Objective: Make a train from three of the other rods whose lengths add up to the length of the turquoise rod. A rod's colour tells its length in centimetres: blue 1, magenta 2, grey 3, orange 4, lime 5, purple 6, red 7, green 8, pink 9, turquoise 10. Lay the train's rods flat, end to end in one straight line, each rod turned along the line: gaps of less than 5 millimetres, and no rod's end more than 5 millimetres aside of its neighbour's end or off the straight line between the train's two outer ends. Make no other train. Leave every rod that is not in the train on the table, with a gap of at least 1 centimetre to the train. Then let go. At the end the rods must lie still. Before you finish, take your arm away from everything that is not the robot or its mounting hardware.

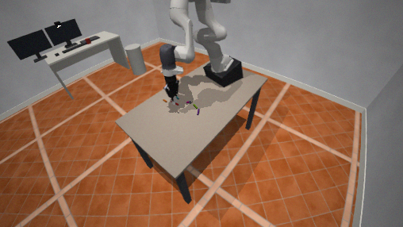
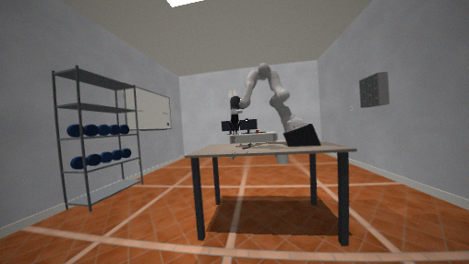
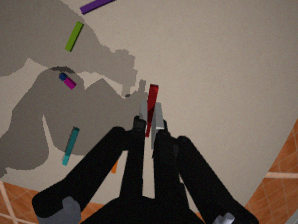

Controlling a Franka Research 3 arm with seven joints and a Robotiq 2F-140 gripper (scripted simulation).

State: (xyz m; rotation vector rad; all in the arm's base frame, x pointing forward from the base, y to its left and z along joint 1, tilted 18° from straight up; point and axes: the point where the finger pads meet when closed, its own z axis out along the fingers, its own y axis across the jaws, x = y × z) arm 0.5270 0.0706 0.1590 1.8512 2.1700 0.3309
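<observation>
My hand is 13 cm past the magenta rod, 3 cm to the left of it and 12 cm above it. The rest, counted from my hand: small blue rod 15 cm behind, 2 cm to the right, 12 cm below; then lime rod 14 cm behind, 6 cm to the left, 12 cm below; then red rod 3 cm below.
</observation>
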